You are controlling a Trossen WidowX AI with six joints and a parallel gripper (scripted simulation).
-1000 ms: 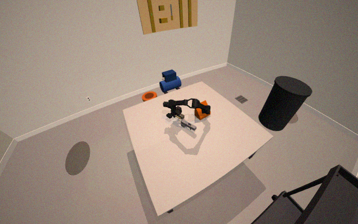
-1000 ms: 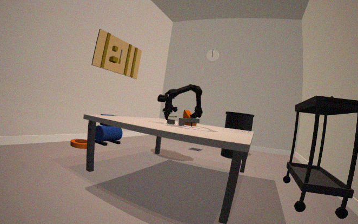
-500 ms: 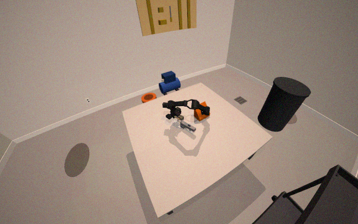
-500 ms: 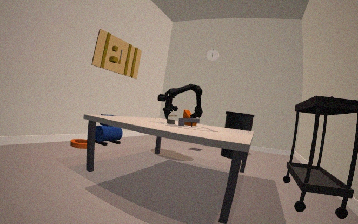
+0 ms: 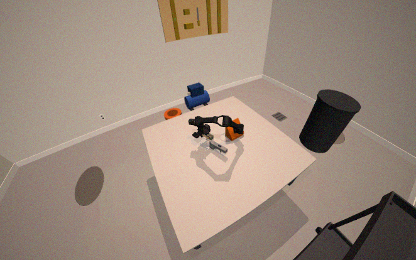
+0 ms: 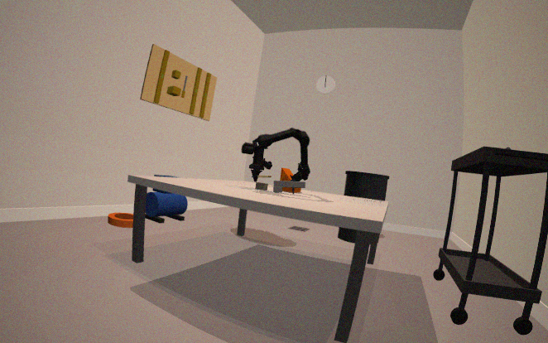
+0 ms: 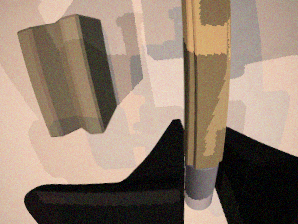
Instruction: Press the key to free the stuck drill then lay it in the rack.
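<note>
The drill lies 40 mm above my gripper tip, 30 mm to the left of it and 20 mm behind it. The rest, counted from my gripper tip: grey rack (80 mm behind, 30 mm below); then grey block (180 mm to the left, 80 mm behind).
</note>
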